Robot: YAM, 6 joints.
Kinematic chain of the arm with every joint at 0, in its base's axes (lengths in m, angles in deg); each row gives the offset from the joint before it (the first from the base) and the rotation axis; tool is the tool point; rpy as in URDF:
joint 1: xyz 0 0 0.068 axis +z
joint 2: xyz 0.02 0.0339 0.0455 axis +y
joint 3: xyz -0.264 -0.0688 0 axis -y
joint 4: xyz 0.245 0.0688 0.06 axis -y
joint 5: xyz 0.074 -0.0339 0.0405 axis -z
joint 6: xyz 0.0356 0 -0.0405 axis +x
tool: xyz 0 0 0 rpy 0 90 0
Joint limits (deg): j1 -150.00..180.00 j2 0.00..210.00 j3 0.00..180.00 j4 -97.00..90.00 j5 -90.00..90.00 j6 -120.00..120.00
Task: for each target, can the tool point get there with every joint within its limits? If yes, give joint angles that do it. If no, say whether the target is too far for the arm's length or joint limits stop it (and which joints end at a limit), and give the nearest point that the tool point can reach.
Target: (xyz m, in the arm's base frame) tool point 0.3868 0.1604 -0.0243
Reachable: yes | joints 20.81 141.87 65.44 30.82 -20.64 -29.72
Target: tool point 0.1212 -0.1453 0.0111
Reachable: yes | joints -43.49 134.55 47.43 -64.27 38.14 -31.47
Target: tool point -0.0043 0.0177 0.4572
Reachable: yes | joints -76.60 22.33 40.67 75.66 0.17 72.93
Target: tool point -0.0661 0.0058 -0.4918
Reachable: no: joint limits stop it (at a limit: joint 2) | nearest point -0.1181 0.0104 -0.3562 | short by 0.145 m
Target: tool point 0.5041 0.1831 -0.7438
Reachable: no: too far | nearest point 0.3591 0.1304 -0.3548 | short by 0.418 m
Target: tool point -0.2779 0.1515 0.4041
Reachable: yes | joints 148.59 84.17 59.70 69.38 -25.93 97.09
